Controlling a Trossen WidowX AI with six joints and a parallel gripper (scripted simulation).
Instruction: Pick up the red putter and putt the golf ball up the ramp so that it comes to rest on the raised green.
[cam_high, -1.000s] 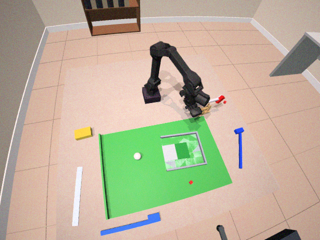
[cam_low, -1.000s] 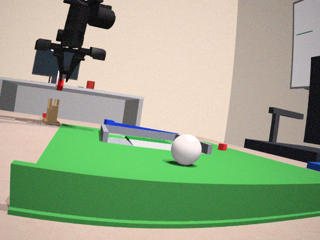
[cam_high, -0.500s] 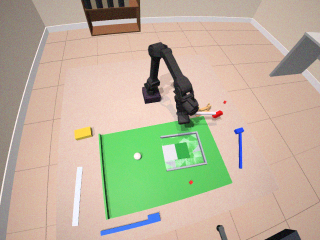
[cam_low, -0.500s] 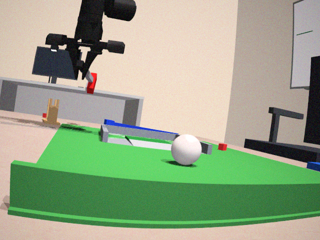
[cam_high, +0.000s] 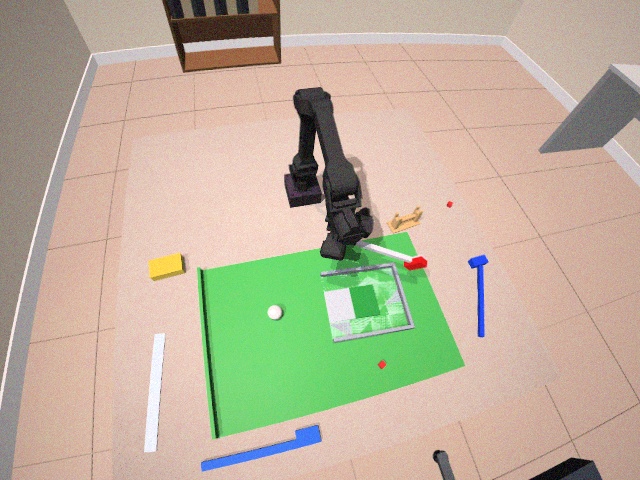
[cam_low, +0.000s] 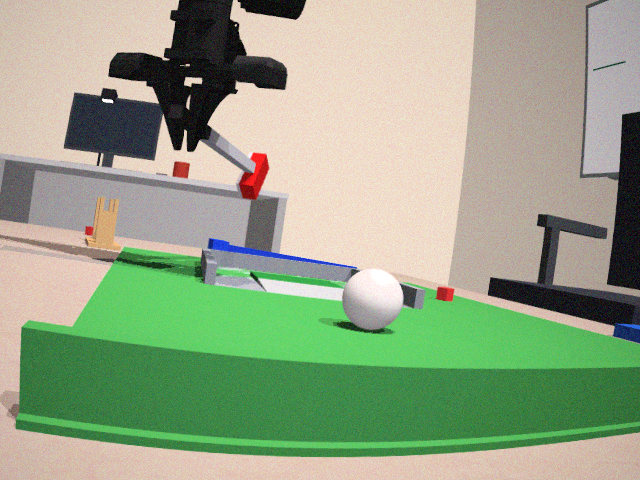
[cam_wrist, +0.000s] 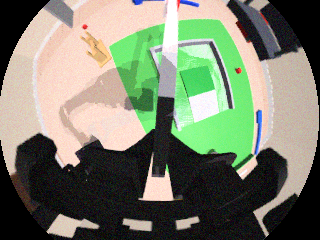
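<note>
Right now my gripper tip is 11 cm to the right of the red putter, 4 cm short of it and 2 cm below it. Round my gripper tip: green mat: 19 cm ahead, 13 cm below, 4 cm to the right; then wooden putter stand: 27 cm to the left, 15 cm behind, 10 cm below; then white golf ball: 20 cm to the right, 17 cm ahead, 10 cm below.
</note>
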